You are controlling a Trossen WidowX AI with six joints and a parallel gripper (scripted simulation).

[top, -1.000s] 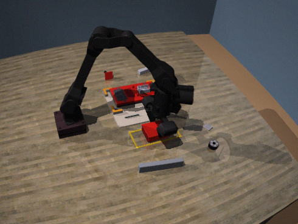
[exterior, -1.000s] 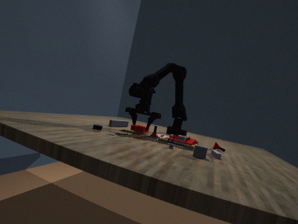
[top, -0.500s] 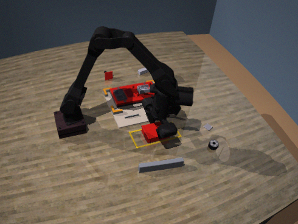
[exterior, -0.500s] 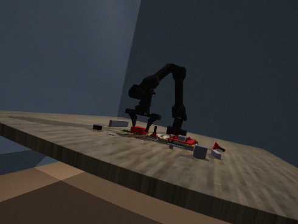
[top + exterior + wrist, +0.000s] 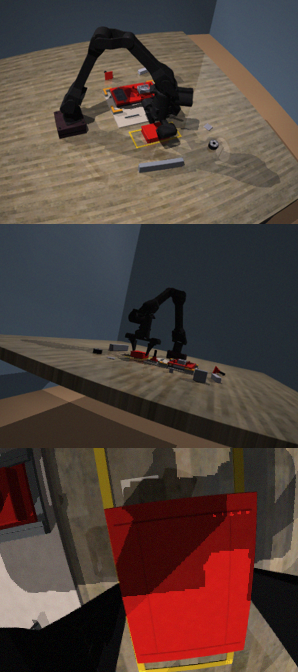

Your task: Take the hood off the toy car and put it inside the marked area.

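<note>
Now: gripper tip right at the red hood panel. The rest, counted from my gripper tip: beige plate: 3 cm ahead, 20 cm to the left; long grey bar: 7 cm behind, 15 cm to the right; grey tile: 22 cm ahead, 6 cm to the right, 1 cm below.
</note>
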